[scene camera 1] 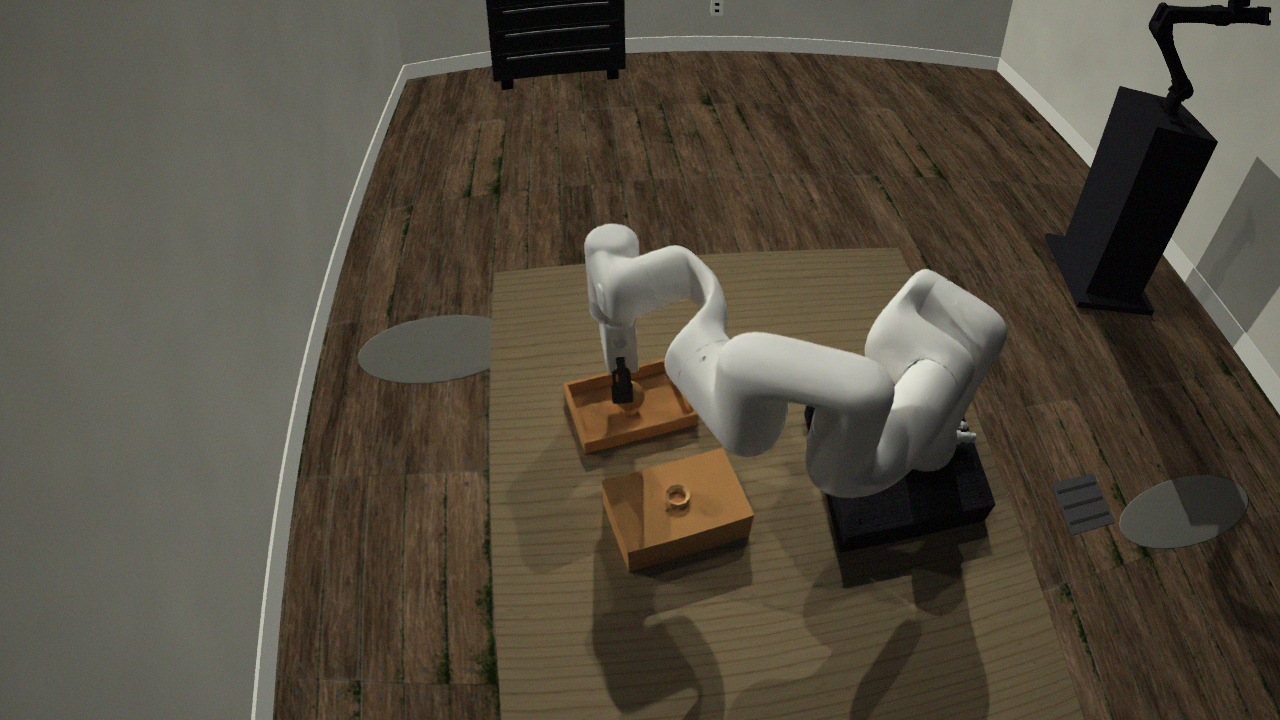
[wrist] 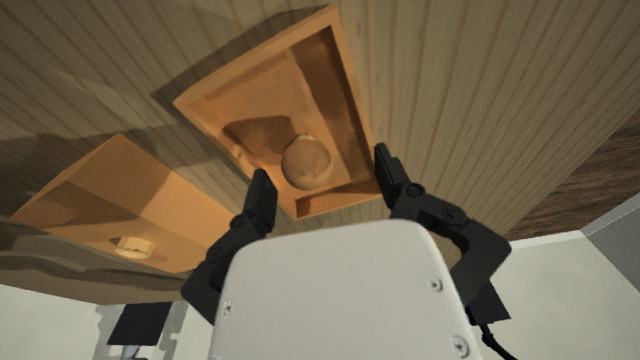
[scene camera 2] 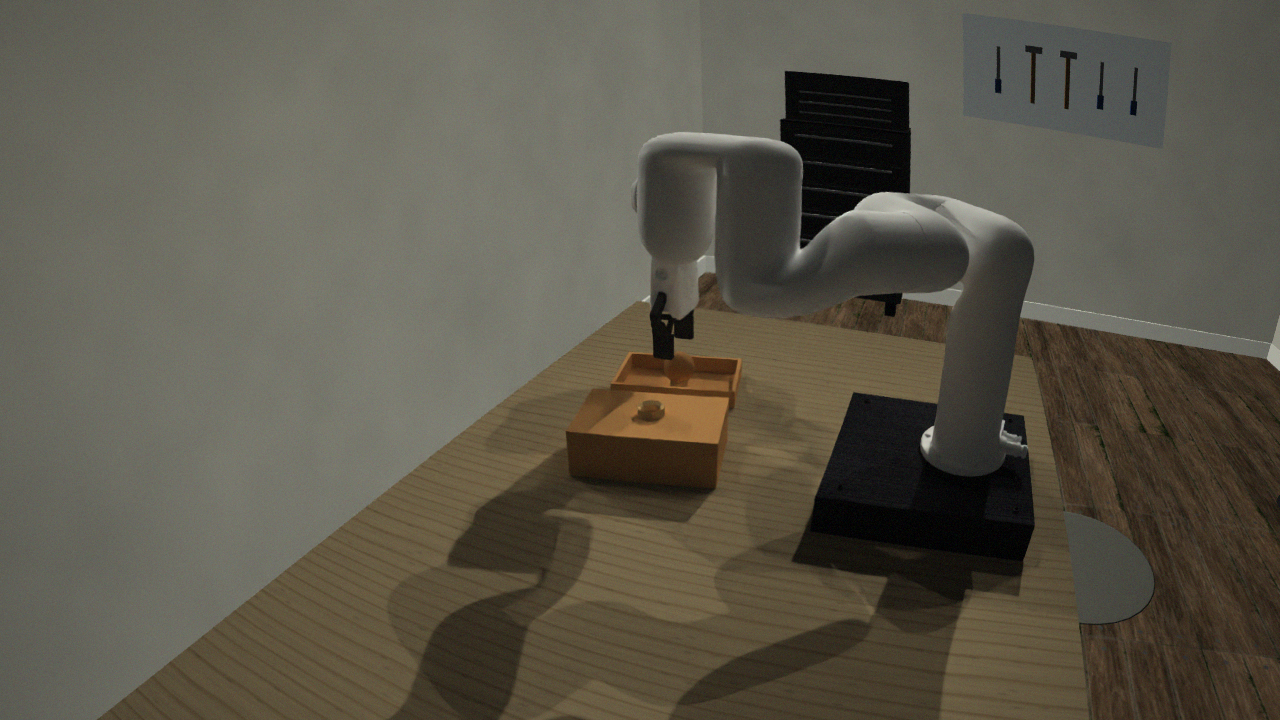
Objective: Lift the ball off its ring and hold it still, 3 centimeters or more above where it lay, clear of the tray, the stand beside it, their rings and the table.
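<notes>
The orange-brown ball rests on its small ring inside the shallow orange tray. My gripper is open and empty, pointing down above the tray. In the wrist view the ball shows between the two fingertips, beyond them; in scene camera 2 the fingertips are near the height of its top or above. In scene camera 1 a finger hides part of the ball. The ball hides most of its ring.
The orange stand is a block beside the tray, with an empty ring on top. The arm's black base stands on the wooden table.
</notes>
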